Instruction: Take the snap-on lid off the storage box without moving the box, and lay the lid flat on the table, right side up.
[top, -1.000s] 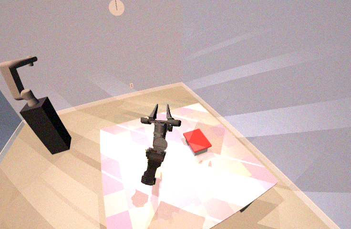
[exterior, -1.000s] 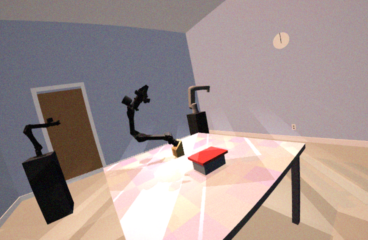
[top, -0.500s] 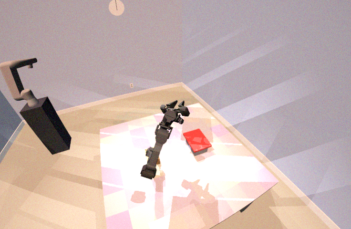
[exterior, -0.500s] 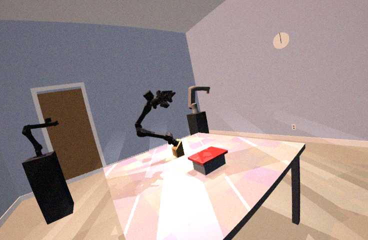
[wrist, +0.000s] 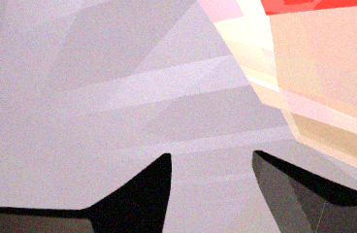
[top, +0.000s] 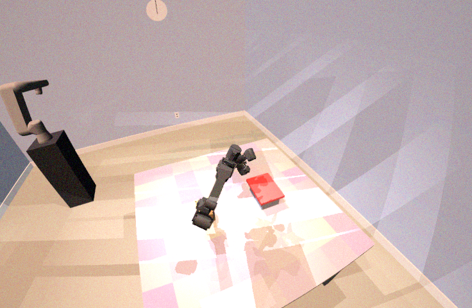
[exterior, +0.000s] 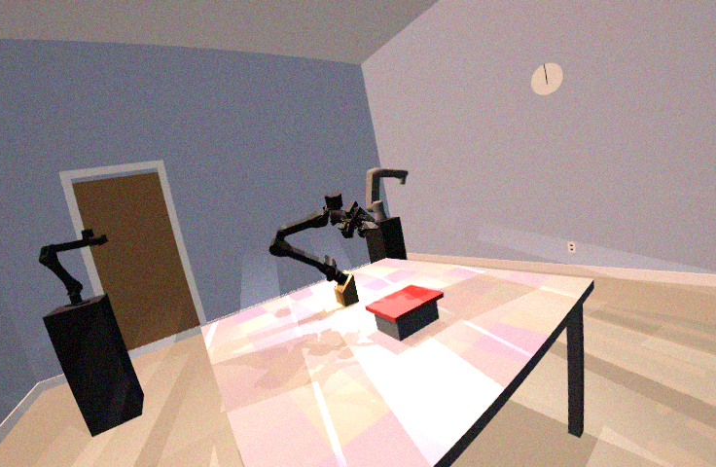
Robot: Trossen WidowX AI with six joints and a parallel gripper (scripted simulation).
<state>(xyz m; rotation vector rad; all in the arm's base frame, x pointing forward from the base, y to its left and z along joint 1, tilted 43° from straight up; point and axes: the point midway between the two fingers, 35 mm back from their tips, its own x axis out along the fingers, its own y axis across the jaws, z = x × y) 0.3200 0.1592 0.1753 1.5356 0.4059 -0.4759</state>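
Right now my gripper tip is 110 mm short of the red lid, 30 mm to the left of it and 290 mm above it. Round my gripper tip: storage box 110 mm ahead, 30 mm to the right, 330 mm below.
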